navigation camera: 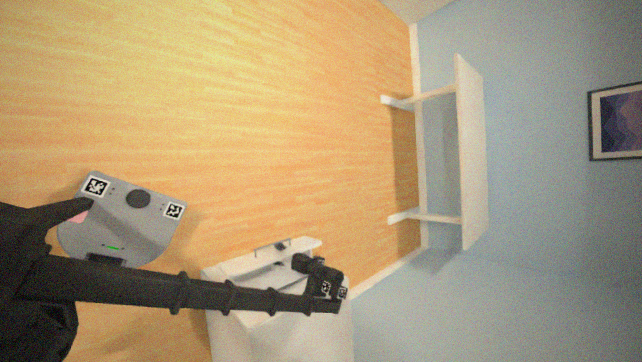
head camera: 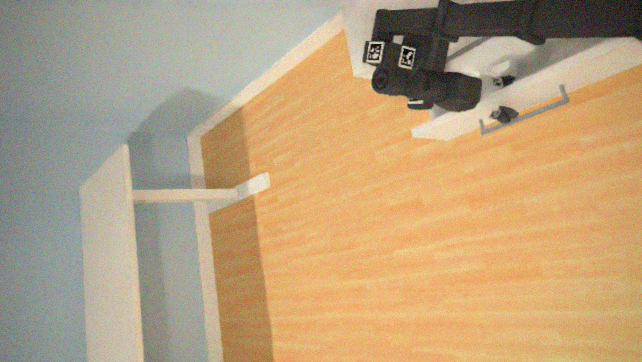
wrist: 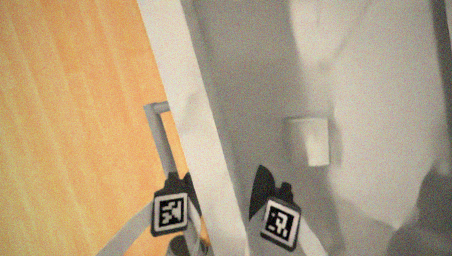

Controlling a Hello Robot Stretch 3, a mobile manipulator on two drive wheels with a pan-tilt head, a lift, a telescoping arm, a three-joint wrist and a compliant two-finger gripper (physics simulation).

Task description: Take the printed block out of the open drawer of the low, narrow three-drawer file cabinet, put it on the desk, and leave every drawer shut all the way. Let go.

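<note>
The low white file cabinet [head camera: 356, 47] [navigation camera: 295, 340] has an open drawer, with its front panel [head camera: 442, 131] [navigation camera: 310, 243] [wrist: 200, 125] pulled out. A small pale block [wrist: 316, 142] lies inside the drawer in the wrist view, to the right of the fingers. My gripper [head camera: 508, 98] [navigation camera: 279, 255] [wrist: 227, 182] is open and straddles the drawer's front panel, one finger outside by the grey handle [head camera: 542, 112] [wrist: 159, 142] and one inside. Nothing is gripped as far as I can see. The white desk [head camera: 110, 250] [navigation camera: 472, 150] stands by the wall. The other drawers are hidden.
My arm [head camera: 490, 22] [navigation camera: 205, 295] reaches over the cabinet and the open drawer. My base [navigation camera: 145, 225] stands on the wooden floor in front of the cabinet. The desk's legs [head camera: 185, 195] [navigation camera: 435, 218] reach down to the floor. A framed picture [navigation camera: 620, 120] hangs on the wall.
</note>
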